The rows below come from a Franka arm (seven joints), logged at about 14 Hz.
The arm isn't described. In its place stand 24 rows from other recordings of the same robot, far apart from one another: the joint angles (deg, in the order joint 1, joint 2, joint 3, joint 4, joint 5, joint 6, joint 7), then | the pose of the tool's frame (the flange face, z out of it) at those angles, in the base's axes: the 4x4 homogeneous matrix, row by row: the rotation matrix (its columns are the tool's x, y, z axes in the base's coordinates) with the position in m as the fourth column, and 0 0 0 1 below.
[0.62 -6.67 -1.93 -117.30 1.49 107.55 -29.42] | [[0.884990 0.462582 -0.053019 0.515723], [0.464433 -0.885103 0.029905 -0.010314], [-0.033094 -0.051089 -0.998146 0.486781], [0 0 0 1]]
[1.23 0.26 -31.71 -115.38 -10.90 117.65 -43.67] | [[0.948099 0.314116 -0.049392 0.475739], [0.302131 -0.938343 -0.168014 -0.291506], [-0.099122 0.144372 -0.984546 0.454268], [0 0 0 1]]
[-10.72 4.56 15.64 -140.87 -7.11 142.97 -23.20] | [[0.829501 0.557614 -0.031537 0.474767], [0.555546 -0.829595 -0.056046 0.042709], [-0.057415 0.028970 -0.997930 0.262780], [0 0 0 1]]
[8.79 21.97 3.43 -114.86 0.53 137.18 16.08] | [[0.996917 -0.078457 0.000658 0.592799], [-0.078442 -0.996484 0.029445 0.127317], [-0.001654 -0.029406 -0.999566 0.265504], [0 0 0 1]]
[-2.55 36.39 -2.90 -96.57 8.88 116.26 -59.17] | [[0.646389 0.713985 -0.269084 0.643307], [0.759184 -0.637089 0.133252 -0.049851], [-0.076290 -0.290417 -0.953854 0.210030], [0 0 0 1]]
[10.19 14.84 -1.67 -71.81 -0.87 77.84 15.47] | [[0.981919 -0.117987 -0.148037 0.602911], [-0.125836 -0.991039 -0.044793 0.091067], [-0.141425 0.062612 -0.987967 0.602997], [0 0 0 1]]
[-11.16 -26.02 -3.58 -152.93 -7.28 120.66 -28.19] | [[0.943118 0.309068 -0.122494 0.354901], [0.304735 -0.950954 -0.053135 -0.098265], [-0.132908 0.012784 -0.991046 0.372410], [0 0 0 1]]
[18.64 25.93 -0.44 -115.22 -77.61 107.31 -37.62] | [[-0.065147 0.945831 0.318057 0.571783], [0.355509 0.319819 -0.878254 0.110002], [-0.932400 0.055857 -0.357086 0.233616], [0 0 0 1]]
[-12.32 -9.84 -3.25 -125.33 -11.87 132.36 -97.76] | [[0.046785 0.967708 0.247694 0.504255], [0.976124 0.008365 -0.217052 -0.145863], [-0.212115 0.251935 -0.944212 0.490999], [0 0 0 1]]
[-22.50 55.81 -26.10 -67.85 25.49 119.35 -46.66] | [[0.997371 -0.068880 0.022493 0.590014], [-0.068849 -0.997625 -0.002134 -0.482340], [0.022586 0.000579 -0.999745 0.226925], [0 0 0 1]]
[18.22 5.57 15.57 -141.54 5.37 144.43 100.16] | [[0.325446 -0.942271 -0.078806 0.393355], [-0.943148 -0.329436 0.044082 0.264005], [-0.067498 0.059979 -0.995915 0.252514], [0 0 0 1]]
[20.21 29.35 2.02 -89.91 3.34 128.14 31.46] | [[0.974418 -0.189720 0.120483 0.653887], [-0.203660 -0.972098 0.116395 0.265163], [0.095039 -0.137955 -0.985868 0.360411], [0 0 0 1]]
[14.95 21.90 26.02 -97.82 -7.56 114.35 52.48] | [[0.983627 -0.166075 -0.069974 0.509626], [-0.166517 -0.986038 -0.000494 0.396041], [-0.068915 0.012138 -0.997549 0.383347], [0 0 0 1]]
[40.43 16.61 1.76 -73.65 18.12 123.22 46.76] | [[0.968874 -0.104088 0.224608 0.501967], [-0.216249 -0.797491 0.563244 0.467353], [0.120496 -0.594284 -0.795178 0.653323], [0 0 0 1]]
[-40.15 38.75 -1.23 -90.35 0.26 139.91 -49.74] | [[0.981238 0.137999 0.134643 0.540864], [0.155687 -0.979064 -0.131133 -0.473252], [0.113728 0.149635 -0.982179 0.261140], [0 0 0 1]]
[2.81 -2.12 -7.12 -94.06 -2.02 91.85 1.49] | [[0.995005 -0.099740 -0.004130 0.543330], [-0.099820 -0.994540 -0.030423 -0.045875], [-0.001073 0.030683 -0.999529 0.614040], [0 0 0 1]]
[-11.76 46.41 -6.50 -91.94 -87.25 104.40 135.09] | [[0.023004 -0.988599 -0.148803 0.621160], [-0.141160 0.144140 -0.979437 -0.279338], [0.989720 0.043536 -0.136234 0.182241], [0 0 0 1]]
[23.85 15.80 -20.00 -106.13 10.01 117.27 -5.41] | [[0.994486 0.083701 -0.063175 0.610754], [0.087336 -0.994538 0.057154 0.062323], [-0.058046 -0.062356 -0.996365 0.377099], [0 0 0 1]]
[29.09 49.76 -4.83 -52.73 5.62 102.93 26.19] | [[0.999674 -0.025162 -0.004307 0.693192], [-0.025008 -0.999153 0.032687 0.349210], [-0.005126 -0.032569 -0.999456 0.366492], [0 0 0 1]]
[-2.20 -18.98 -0.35 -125.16 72.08 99.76 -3.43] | [[0.967932 -0.220876 0.119669 0.463303], [-0.185187 -0.305493 0.934013 0.065265], [-0.169743 -0.926222 -0.336600 0.575074], [0 0 0 1]]
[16.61 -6.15 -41.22 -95.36 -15.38 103.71 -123.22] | [[-0.159796 0.979073 0.126020 0.483719], [0.945133 0.188592 -0.266752 -0.268683], [-0.284936 0.076479 -0.955491 0.648391], [0 0 0 1]]
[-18.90 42.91 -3.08 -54.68 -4.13 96.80 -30.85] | [[0.982500 0.179193 -0.050832 0.701606], [0.173782 -0.980086 -0.096081 -0.275043], [-0.067037 0.085565 -0.994075 0.432106], [0 0 0 1]]
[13.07 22.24 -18.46 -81.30 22.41 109.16 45.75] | [[0.573679 -0.805463 0.148737 0.686608], [-0.811487 -0.534242 0.236800 -0.001226], [-0.111272 -0.256545 -0.960106 0.499933], [0 0 0 1]]
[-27.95 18.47 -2.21 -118.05 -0.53 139.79 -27.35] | [[0.998352 -0.040671 0.040490 0.515966], [-0.038866 -0.998257 -0.044409 -0.299174], [0.042226 0.042762 -0.998193 0.283050], [0 0 0 1]]
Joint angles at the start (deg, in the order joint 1, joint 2, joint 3, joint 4, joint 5, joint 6, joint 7):
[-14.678 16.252 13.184 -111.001 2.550 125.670 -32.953]
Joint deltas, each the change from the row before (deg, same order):
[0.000 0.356 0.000 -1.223 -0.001 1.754 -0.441]
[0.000 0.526 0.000 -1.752 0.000 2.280 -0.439]
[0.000 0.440 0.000 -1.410 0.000 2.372 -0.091]
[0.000 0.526 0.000 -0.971 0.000 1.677 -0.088]
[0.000 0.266 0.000 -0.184 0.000 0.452 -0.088]
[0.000 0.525 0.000 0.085 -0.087 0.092 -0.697]
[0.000 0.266 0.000 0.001 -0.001 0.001 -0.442]
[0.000 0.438 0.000 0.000 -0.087 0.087 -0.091]
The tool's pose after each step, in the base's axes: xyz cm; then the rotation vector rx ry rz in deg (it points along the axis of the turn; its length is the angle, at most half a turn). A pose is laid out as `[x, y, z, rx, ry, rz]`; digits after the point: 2 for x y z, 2 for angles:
[60.53, -1.99, 33.11, -168.33, -44.84, -1.15]
[60.07, -1.93, 31.58, -168.16, -45.31, -1.22]
[59.76, -1.89, 30.44, -168.29, -45.30, -2.01]
[59.52, -1.86, 29.44, -168.29, -45.29, -2.32]
[59.48, -1.86, 29.11, -168.23, -45.36, -2.36]
[59.51, -1.86, 28.65, -167.81, -46.39, -1.95]
[59.49, -1.85, 28.38, -167.51, -46.99, -1.64]
[59.47, -1.85, 27.95, -167.34, -47.14, -1.17]

